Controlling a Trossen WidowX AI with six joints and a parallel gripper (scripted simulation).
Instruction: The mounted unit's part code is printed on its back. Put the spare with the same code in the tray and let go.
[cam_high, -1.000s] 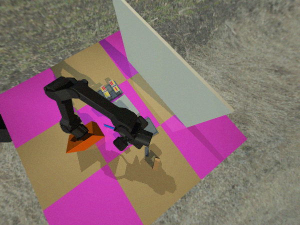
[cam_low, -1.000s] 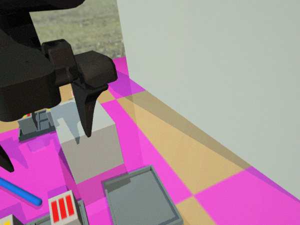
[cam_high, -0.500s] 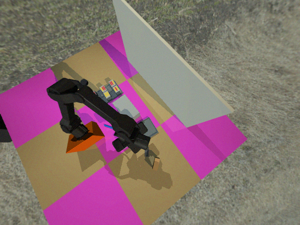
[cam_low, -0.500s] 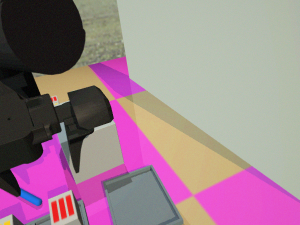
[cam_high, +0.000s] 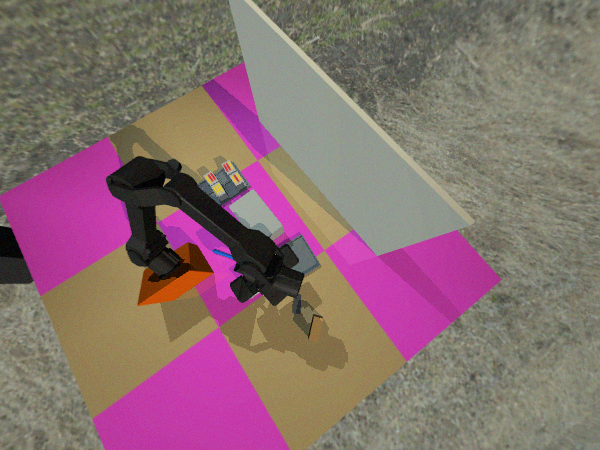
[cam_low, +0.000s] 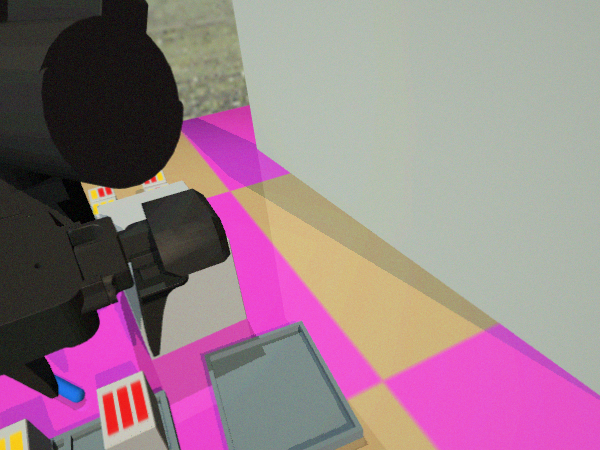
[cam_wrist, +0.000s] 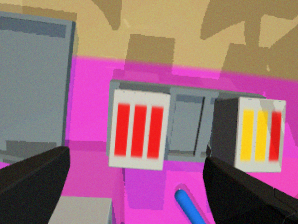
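Now: the spare 5 cm below my gripper tip. The rest, counted from my gripper tip: blue rod (8 cm behind, 14 cm to the left, 9 cm below); then grey shallow tray (11 cm ahead, 1 cm to the right, 9 cm below); then rack (4 cm behind, 1 cm to the left, 9 cm below).
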